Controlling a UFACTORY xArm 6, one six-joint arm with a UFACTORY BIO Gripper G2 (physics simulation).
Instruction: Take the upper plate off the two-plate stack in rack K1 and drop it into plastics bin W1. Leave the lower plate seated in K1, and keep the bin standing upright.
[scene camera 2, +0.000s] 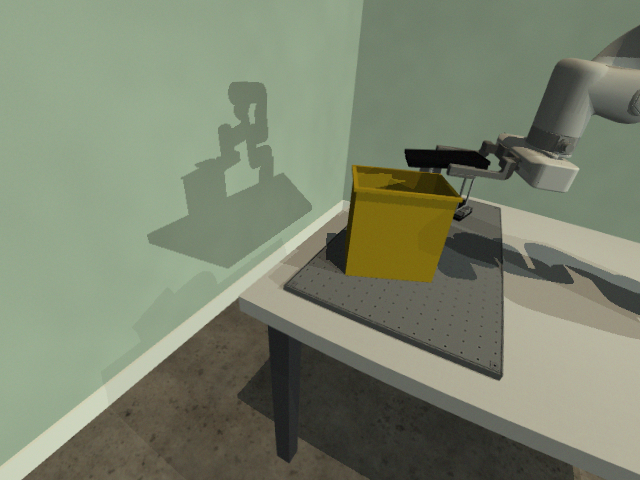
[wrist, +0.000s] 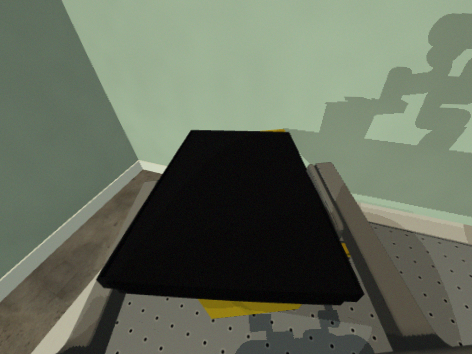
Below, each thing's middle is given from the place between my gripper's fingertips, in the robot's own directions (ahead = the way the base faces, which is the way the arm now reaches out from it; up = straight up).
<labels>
The black plate (scene camera 2: 420, 158) is right at my hand. Round my hand: yellow plastics bin W1 (scene camera 2: 398, 222): 140 mm below, 60 mm ahead, 20 mm to the left.
</labels>
